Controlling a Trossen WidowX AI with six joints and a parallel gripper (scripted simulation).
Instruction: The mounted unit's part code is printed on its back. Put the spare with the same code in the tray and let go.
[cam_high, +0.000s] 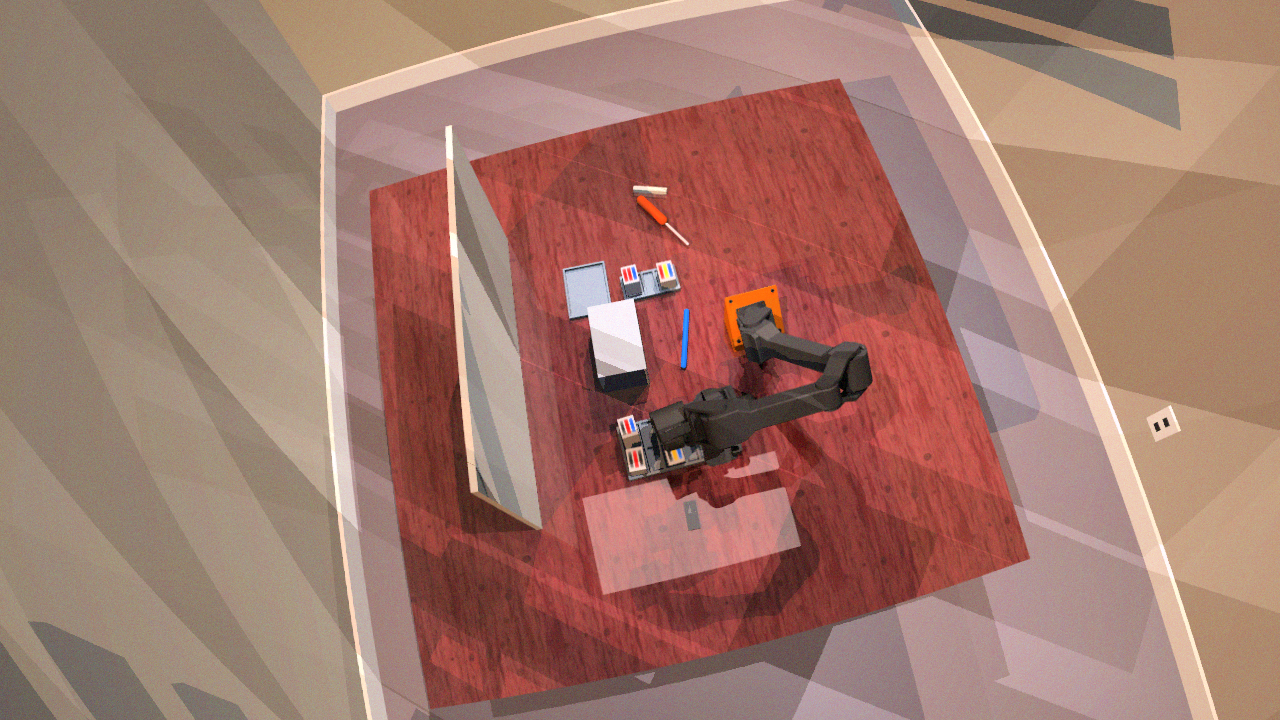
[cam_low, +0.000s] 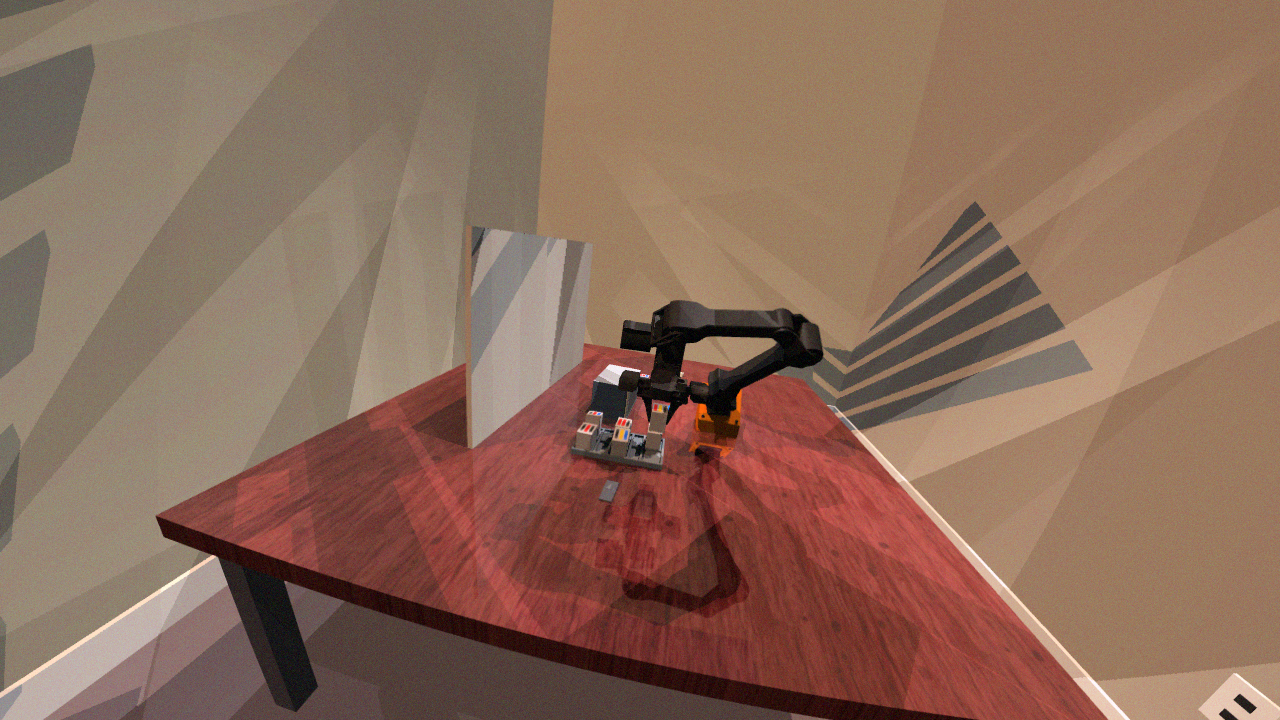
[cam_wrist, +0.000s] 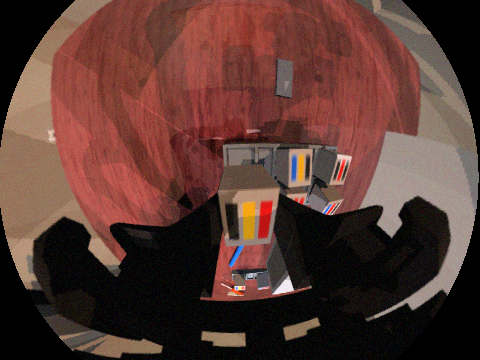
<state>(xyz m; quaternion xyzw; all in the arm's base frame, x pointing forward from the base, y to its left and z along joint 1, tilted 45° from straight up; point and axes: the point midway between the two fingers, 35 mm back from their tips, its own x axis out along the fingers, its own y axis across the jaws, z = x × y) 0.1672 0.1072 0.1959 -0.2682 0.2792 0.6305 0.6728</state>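
My gripper tip is now 150 mm short of the grey tray, 430 mm to the left of it and 90 mm above it. Also, from my gripper tip: spare block 20 mm above; blue pen 30 mm behind, 240 mm to the right, 90 mm below; mounted unit 120 mm ahead, 240 mm to the right, 40 mm below.
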